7 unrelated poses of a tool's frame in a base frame.
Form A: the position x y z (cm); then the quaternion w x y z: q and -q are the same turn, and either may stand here.
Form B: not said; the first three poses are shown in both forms.
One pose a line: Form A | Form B
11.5 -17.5 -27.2 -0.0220 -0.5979 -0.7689 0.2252 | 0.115 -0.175 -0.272 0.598 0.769 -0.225 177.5
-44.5 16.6 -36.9 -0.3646 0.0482 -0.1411 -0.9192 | -0.445 0.166 -0.369 -0.052 0.152 0.987 137.2
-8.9 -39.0 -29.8 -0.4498 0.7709 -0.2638 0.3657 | -0.089 -0.390 -0.298 -0.863 0.295 -0.409 126.5
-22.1 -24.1 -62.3 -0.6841 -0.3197 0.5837 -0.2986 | -0.221 -0.241 -0.623 0.438 -0.800 0.409 93.7
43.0 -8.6 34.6 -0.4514 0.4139 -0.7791 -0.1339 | 0.430 -0.086 0.346 -0.464 0.873 0.150 126.3
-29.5 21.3 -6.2 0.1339 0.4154 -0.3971 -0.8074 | -0.295 0.213 -0.062 0.419 -0.401 -0.815 164.6
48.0 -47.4 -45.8 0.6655 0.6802 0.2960 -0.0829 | 0.480 -0.474 -0.458 0.911 0.397 -0.111 96.6
